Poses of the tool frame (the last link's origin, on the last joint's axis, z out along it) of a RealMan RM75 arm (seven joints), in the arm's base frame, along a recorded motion.
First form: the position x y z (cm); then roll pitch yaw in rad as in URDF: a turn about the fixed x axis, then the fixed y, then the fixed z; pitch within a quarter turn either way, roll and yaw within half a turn.
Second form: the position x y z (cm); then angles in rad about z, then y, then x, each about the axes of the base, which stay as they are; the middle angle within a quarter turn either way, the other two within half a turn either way. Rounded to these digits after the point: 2 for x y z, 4 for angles.
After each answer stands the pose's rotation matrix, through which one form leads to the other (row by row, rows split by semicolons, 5 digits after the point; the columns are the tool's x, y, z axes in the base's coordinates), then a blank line. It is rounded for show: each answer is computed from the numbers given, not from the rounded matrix.
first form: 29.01 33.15 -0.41 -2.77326 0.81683 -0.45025
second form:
29.01 33.15 -0.41 0.8061 -0.4731 -2.3709
0.61631 -0.64232 -0.45561; -0.29790 -0.72572 0.62014; -0.72898 -0.24647 -0.63862

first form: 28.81 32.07 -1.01 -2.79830 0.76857 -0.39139
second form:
28.81 32.07 -1.01 0.7137 -0.4968 -2.4497
0.66454 -0.57549 -0.47665; -0.27424 -0.78119 0.56083; -0.69511 -0.24198 -0.67696

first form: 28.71 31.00 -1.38 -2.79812 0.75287 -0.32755
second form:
28.71 31.00 -1.38 0.6460 -0.5250 -2.4882
0.69093 -0.52094 -0.50123; -0.23477 -0.81745 0.52598; -0.68374 -0.24574 -0.68711

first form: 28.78 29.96 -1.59 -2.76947 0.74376 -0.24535
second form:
28.78 29.96 -1.59 0.5774 -0.5510 -2.5059
0.71389 -0.46507 -0.52352; -0.17875 -0.84386 0.50590; -0.67706 -0.26758 -0.68556

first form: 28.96 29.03 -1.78 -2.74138 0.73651 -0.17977
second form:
28.96 29.03 -1.78 0.5250 -0.5692 -2.5150
0.72888 -0.42216 -0.53899; -0.13246 -0.85934 0.49395; -0.67171 -0.28863 -0.68228

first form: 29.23 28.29 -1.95 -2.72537 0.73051 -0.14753
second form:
29.23 28.29 -1.95 0.4987 -0.5755 -2.5184
0.73674 -0.40129 -0.54422; -0.10949 -0.86503 0.48963; -0.66725 -0.30114 -0.68124

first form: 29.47 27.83 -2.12 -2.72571 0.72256 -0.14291
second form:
29.47 27.83 -2.12 0.4886 -0.5719 -2.5253
0.74247 -0.39473 -0.54123; -0.10683 -0.86738 0.48604; -0.66131 -0.30304 -0.68618

